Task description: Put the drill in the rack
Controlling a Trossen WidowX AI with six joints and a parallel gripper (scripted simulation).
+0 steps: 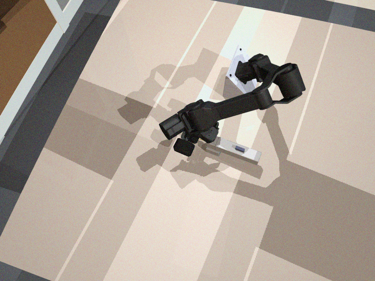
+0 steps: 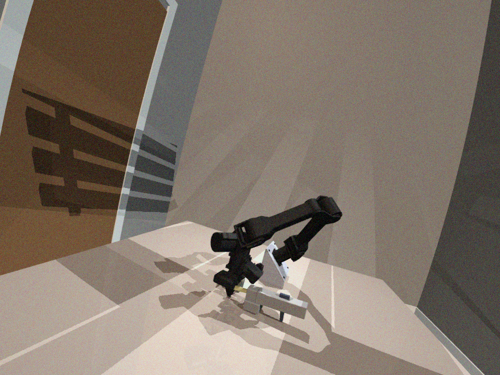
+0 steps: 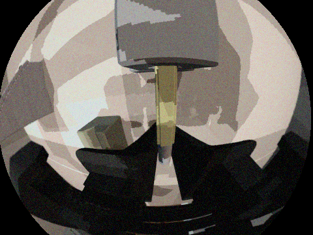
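Right now the drill is 4 cm to the left of my gripper tip and 4 cm above it. From my gripper tip the other things lie so: olive rack (8 cm behind, 2 cm to the right, 1 cm above); then grey block (14 cm to the left, 4 cm above, 2 cm ahead); then dark blue key (17 cm to the left, 4 cm above, 2 cm ahead).
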